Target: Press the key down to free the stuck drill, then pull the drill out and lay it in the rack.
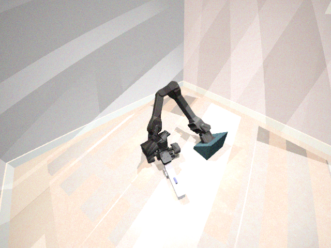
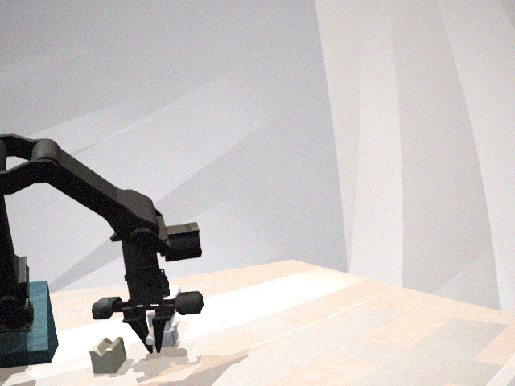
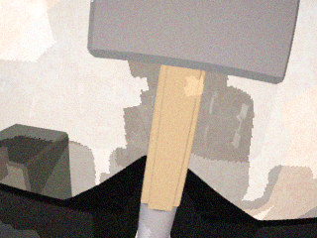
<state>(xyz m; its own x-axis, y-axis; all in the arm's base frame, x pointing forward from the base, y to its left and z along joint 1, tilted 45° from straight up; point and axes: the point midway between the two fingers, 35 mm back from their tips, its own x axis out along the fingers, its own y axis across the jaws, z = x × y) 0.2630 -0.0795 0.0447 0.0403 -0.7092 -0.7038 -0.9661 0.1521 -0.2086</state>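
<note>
Right now my gripper tip is 10 mm short of the drill, 40 mm to the right of it and 40 mm below it. The rest, counted from my gripper tip: v-shaped rack 80 mm behind, 10 mm to the right, 10 mm above; bluish key 40 mm ahead, 160 mm to the left, 40 mm above; housing block 30 mm ahead, 130 mm to the left, 40 mm above.
</note>
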